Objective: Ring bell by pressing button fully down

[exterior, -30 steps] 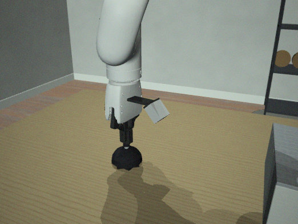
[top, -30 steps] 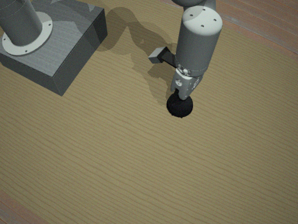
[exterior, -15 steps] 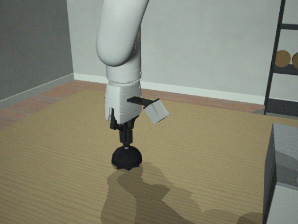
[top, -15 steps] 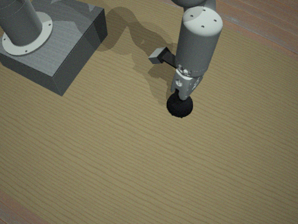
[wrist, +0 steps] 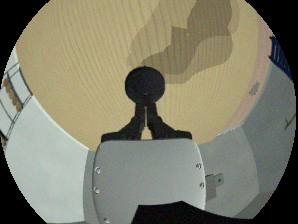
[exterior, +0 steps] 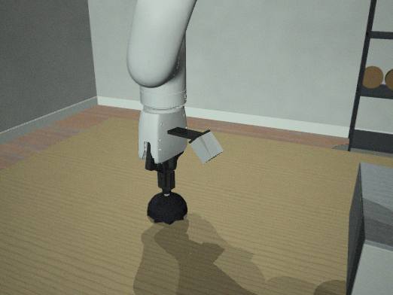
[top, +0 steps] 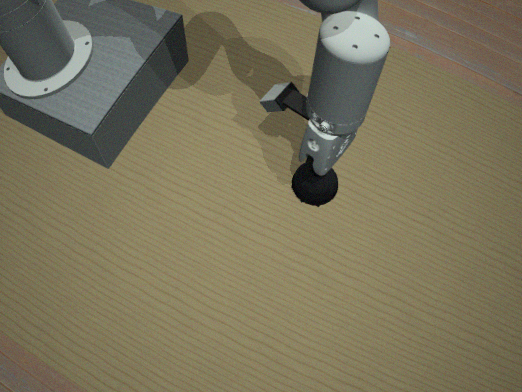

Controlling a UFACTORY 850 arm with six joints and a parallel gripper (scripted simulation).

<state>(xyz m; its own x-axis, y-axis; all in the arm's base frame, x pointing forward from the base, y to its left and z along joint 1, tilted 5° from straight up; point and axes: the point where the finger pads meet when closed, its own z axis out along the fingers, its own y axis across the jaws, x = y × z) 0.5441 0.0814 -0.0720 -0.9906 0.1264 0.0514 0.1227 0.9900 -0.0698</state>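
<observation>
Right now my hand is 30 mm above the button. The rest, counted from my hand: black dome-shaped bell: 40 mm below.
</observation>
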